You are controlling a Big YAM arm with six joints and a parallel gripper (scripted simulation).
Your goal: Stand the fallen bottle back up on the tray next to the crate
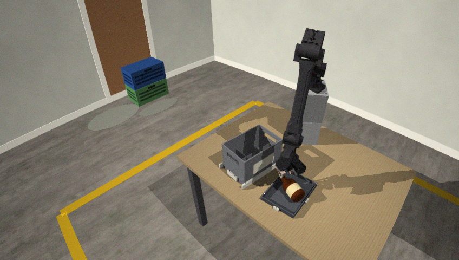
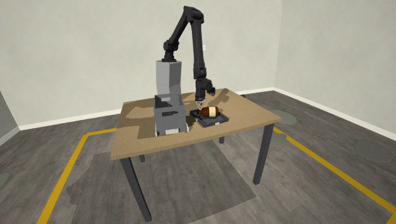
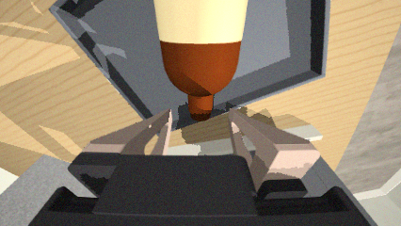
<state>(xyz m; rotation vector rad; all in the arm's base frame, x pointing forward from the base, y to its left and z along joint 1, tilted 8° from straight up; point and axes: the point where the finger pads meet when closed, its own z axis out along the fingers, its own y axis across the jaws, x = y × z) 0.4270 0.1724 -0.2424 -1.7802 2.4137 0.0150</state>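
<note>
Right now the brown bottle is 20 mm ahead of my hand, 50 mm to the left of it and 40 mm below it. From my hand the other things lie so: dark tray 20 mm ahead, 50 mm to the left, 70 mm below; then grey crate 10 mm ahead, 230 mm to the right.
</note>
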